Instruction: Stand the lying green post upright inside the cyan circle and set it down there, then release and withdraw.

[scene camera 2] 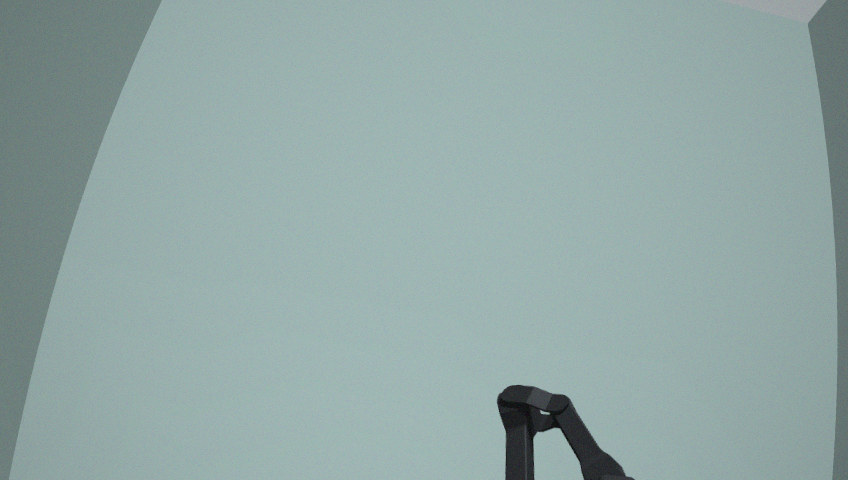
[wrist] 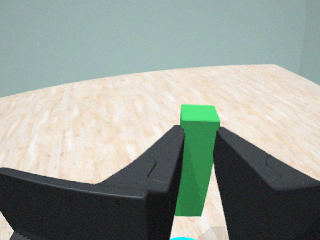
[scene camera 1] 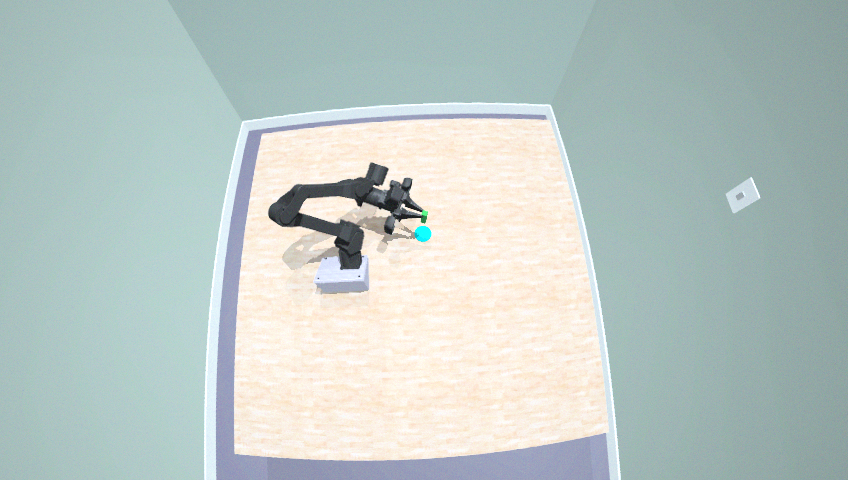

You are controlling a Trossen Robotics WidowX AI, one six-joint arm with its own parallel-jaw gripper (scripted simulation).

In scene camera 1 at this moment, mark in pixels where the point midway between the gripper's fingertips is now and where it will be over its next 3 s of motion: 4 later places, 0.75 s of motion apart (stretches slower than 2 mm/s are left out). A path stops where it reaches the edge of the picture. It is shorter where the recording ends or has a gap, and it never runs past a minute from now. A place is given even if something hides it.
My gripper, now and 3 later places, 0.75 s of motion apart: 424,214; 424,221; 423,226; 424,225
